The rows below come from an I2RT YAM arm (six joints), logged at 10 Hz.
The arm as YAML. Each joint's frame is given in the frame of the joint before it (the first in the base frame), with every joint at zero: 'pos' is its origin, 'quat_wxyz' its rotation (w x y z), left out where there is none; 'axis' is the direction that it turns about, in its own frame. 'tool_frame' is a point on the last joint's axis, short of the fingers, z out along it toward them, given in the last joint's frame.
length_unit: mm
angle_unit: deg
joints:
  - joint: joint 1
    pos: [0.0, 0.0, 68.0]
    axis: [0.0, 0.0, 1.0]
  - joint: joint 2
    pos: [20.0, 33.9, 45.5]
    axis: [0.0, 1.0, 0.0]
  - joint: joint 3
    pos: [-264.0, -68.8, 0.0]
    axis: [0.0, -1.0, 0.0]
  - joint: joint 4
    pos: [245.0, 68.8, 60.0]
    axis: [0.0, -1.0, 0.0]
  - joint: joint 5
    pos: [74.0, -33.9, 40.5]
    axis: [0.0, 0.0, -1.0]
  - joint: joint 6
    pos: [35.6, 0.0, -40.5]
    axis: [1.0, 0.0, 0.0]
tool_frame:
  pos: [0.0, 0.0, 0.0]
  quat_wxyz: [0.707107, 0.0, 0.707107, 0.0]
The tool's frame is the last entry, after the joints.
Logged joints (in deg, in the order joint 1, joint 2, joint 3, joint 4, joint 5, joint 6), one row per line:
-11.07 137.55 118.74 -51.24 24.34 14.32
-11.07 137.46 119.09 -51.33 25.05 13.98
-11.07 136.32 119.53 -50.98 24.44 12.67
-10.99 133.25 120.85 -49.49 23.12 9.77
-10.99 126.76 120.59 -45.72 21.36 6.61
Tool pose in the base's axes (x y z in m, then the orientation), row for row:
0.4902 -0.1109 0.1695 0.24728 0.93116 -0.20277 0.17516
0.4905 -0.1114 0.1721 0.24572 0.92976 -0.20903 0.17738
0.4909 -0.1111 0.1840 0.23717 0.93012 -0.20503 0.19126
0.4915 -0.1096 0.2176 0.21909 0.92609 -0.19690 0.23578
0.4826 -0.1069 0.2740 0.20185 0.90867 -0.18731 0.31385
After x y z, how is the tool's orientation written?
As a quaternion, x y z w.
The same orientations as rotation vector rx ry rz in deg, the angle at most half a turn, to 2 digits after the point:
40.14 151.16 -32.92
39.84 150.75 -33.89
38.17 149.67 -32.99
34.43 145.54 -30.94
30.49 137.25 -28.29

